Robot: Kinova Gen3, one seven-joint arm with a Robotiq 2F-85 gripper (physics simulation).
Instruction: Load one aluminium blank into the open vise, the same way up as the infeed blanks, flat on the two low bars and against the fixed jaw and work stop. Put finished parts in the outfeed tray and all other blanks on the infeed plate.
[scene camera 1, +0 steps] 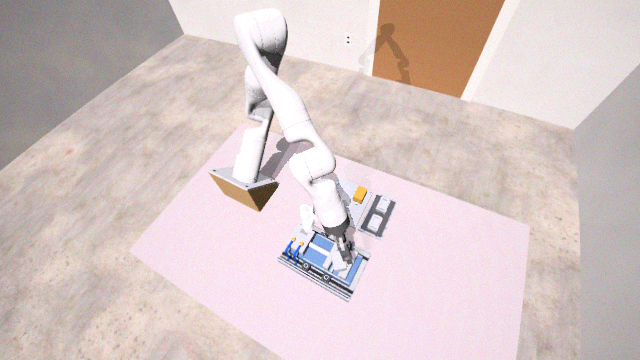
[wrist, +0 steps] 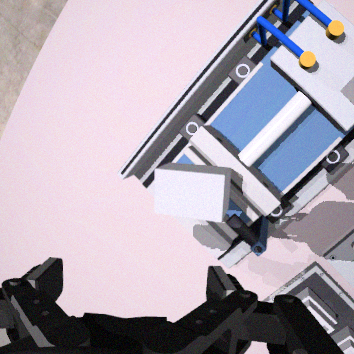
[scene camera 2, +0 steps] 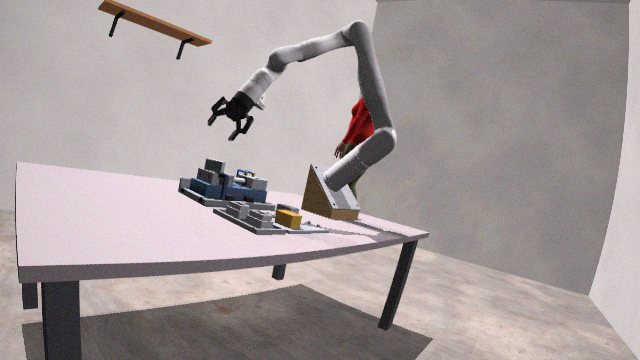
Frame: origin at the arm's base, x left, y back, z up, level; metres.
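Seen in the pictures: gripper, between the fingertips: [scene camera 1: 347, 250] [wrist: 134, 278] [scene camera 2: 218, 132]; arm's base, origin of its link: [scene camera 1: 246, 178] [scene camera 2: 330, 182].
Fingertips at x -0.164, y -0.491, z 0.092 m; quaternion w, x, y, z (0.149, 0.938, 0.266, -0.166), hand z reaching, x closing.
Note:
Pixels of each thing's middle, then the offset from my fingertips to it.
- vise, middle of its body: [wrist: 258, 137] [scene camera 2: 228, 187] [scene camera 1: 323, 255] dx +0.007, dy +0.090, dz -0.172 m
- plain light-grey blank, middle of its body: [wrist: 192, 189] [scene camera 2: 214, 165] [scene camera 1: 338, 261] dx -0.011, dy +0.025, dz -0.107 m
- infeed plate, middle of its body: [scene camera 2: 285, 222] [scene camera 1: 346, 201] dx +0.271, dy +0.092, dz -0.217 m
- orange block, middle of its body: [scene camera 2: 288, 219] [scene camera 1: 360, 194] dx +0.310, dy +0.043, dz -0.195 m
- grey block, middle of its body: [scene camera 2: 287, 211] dx +0.232, dy +0.143, dz -0.195 m
The vise [scene camera 1: 318, 256] [scene camera 2: 245, 194] [wrist: 235, 170] stands on its base, blue with pale jaws. A plain light-grey blank [scene camera 1: 339, 263] [scene camera 2: 215, 165] [wrist: 190, 194] stands high at its jaw end, turned askew to the jaws in the wrist view. What lies under it, the low bars included, is hidden. A dark stop arm [wrist: 245, 231] is beside it. My gripper [scene camera 1: 346, 256] [scene camera 2: 221, 130] [wrist: 134, 278] is open and empty, high above the vise and apart from the blank. The infeed plate [scene camera 1: 348, 188] [scene camera 2: 316, 229] holds an orange block [scene camera 1: 360, 194] [scene camera 2: 288, 219] and a grey block [scene camera 2: 287, 207].
The dark outfeed tray [scene camera 1: 380, 214] [wrist: 320, 276] holds two stepped light parts, one [scene camera 1: 383, 204] [scene camera 2: 237, 210] beside the other [scene camera 1: 375, 223] [scene camera 2: 260, 218]. Blue hoses with orange ends [wrist: 307, 59] rise at the vise's other end. A person in red [scene camera 2: 361, 120] stands behind the arm.

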